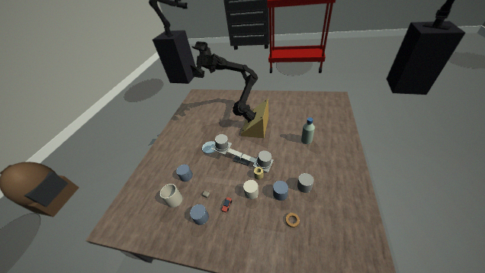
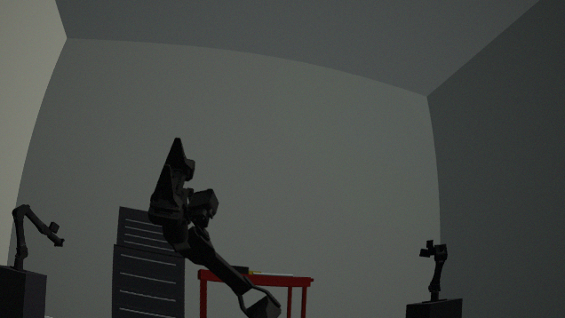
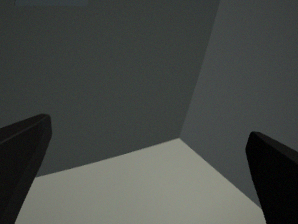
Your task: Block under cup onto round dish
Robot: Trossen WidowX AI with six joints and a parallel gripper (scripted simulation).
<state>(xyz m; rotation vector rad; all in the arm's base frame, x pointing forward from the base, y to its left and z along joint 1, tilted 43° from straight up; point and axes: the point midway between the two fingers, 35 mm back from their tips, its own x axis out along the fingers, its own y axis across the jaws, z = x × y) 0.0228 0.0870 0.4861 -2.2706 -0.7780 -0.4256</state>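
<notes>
The grey cup is 250 mm ahead of my gripper tip, 430 mm to the left of it and 450 mm below it. The rest, counted from my gripper tip: pale blue round dish: 170 mm ahead, 40 mm to the left, 510 mm below; then grey block: 250 mm ahead, 410 mm to the left, 470 mm below; then small balance: 230 mm ahead, 270 mm to the left, 490 mm below.
</notes>
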